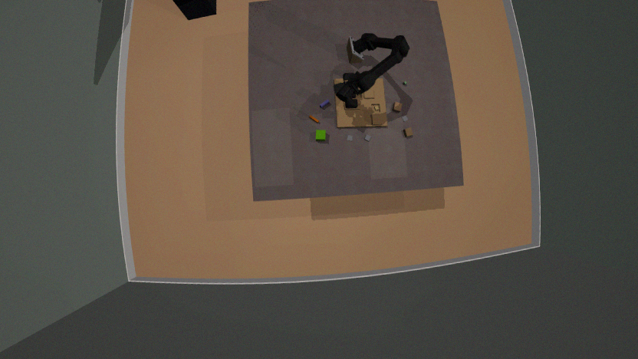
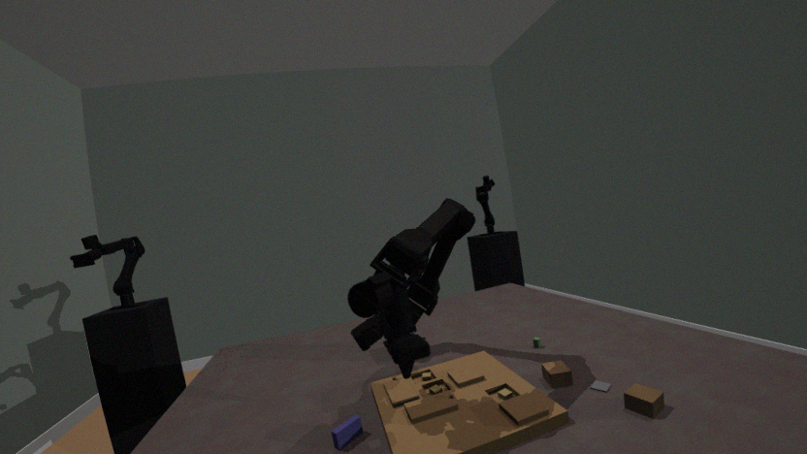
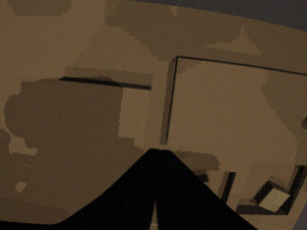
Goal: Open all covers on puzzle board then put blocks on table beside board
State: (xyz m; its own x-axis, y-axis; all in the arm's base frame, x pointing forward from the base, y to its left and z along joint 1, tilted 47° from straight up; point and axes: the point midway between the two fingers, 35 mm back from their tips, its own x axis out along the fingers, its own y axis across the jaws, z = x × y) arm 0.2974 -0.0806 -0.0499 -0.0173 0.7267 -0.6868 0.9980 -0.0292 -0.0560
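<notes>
Right now the purple piece is 1 cm ahead of my gripper tip, 13 cm to the right of it and 6 cm below it. The rest, counted from my gripper tip: orange stick: 9 cm ahead, 20 cm to the right, 7 cm below; green cube: 19 cm ahead, 17 cm to the right, 5 cm below; tiny green piece: 9 cm behind, 38 cm to the left, 7 cm below.
</notes>
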